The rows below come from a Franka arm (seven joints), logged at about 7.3 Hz.
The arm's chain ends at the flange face. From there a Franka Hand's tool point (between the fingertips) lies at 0.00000 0.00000 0.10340 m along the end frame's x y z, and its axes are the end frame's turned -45 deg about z.
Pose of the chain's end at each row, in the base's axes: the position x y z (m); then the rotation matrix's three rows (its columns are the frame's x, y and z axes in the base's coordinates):
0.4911, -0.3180, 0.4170; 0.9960, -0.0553, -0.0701; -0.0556, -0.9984, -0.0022; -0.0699, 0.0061, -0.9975
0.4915, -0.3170, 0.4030; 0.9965, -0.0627, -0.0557; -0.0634, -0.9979, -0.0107; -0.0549, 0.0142, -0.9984
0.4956, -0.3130, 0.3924; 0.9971, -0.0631, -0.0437; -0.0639, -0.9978, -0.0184; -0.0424, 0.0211, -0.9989
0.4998, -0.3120, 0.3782; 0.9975, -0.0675, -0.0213; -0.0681, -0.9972, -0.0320; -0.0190, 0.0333, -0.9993
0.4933, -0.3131, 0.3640; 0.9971, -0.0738, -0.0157; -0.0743, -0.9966, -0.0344; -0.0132, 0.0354, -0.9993
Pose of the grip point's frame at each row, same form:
0.4839, -0.3182, 0.3139; 0.7434, 0.6652, -0.0701; 0.6667, -0.7453, -0.0022; -0.0537, -0.0451, -0.9975
0.4857, -0.3181, 0.2998; 0.7490, 0.6603, -0.0557; 0.6608, -0.7505, -0.0107; -0.0489, -0.0288, -0.9984
0.4911, -0.3149, 0.2891; 0.7497, 0.6604, -0.0437; 0.6604, -0.7507, -0.0184; -0.0449, -0.0151, -0.9989
0.4976, -0.3153, 0.2749; 0.7531, 0.6576, -0.0213; 0.6570, -0.7533, -0.0320; -0.0370, 0.0101, -0.9993
0.4917, -0.3167, 0.2607; 0.7572, 0.6529, -0.0157; 0.6522, -0.7572, -0.0344; -0.0344, 0.0157, -0.9993

